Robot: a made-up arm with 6 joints. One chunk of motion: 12 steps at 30 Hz.
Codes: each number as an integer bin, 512 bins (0 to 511) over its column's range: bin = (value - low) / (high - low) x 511, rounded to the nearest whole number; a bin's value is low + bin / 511 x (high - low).
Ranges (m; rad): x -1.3..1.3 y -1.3..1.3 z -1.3..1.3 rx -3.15..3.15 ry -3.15..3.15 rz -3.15..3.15
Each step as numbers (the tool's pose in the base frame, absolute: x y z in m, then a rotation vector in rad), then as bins.
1 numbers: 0.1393 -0.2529 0.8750 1.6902 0.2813 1.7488
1 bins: 283 206 427 393 278 397
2 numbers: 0.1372 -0.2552 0.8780 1.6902 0.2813 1.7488
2 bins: 282 205 428 393 278 397
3 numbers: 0.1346 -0.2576 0.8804 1.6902 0.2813 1.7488
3 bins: 282 205 429 393 278 397
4 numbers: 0.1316 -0.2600 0.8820 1.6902 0.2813 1.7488
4 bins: 281 204 429 393 278 397
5 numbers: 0.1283 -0.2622 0.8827 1.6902 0.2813 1.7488
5 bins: 281 204 429 393 278 397
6 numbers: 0.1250 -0.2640 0.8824 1.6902 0.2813 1.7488
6 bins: 280 204 429 393 278 397
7 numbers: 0.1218 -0.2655 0.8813 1.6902 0.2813 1.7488
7 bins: 279 203 429 393 278 397
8 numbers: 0.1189 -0.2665 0.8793 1.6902 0.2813 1.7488
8 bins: 279 203 428 393 278 397
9 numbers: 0.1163 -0.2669 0.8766 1.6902 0.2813 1.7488
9 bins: 278 203 428 393 278 397
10 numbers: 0.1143 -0.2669 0.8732 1.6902 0.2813 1.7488
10 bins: 278 203 427 393 278 397
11 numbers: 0.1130 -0.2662 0.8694 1.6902 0.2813 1.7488
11 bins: 278 203 426 393 278 397
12 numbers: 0.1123 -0.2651 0.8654 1.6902 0.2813 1.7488
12 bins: 278 203 426 393 278 397
